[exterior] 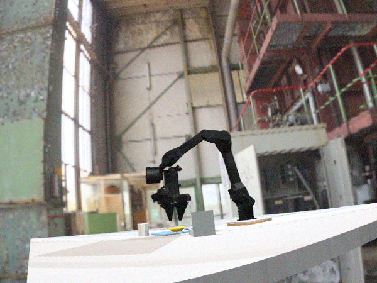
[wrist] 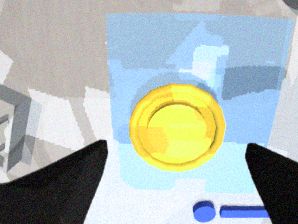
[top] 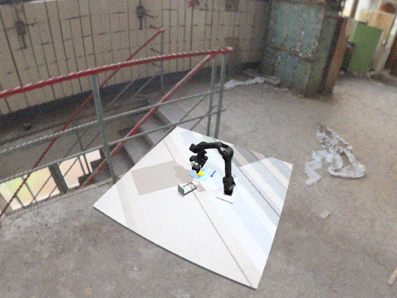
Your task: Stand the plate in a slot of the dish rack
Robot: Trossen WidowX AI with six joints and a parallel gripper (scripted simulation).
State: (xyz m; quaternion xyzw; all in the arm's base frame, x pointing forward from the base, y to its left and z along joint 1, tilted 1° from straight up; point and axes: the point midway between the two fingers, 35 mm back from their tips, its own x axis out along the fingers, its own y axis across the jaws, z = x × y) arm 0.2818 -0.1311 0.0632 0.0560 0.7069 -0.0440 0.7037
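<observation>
My gripper tip is 3 cm above the yellow plate. The rest, counted from my gripper tip: pale cylinder (9 cm ahead, 10 cm to the right, 3 cm below); grey dish rack (4 cm ahead, 19 cm to the left, 3 cm below); blue mat (2 cm to the right, 5 cm below).
</observation>
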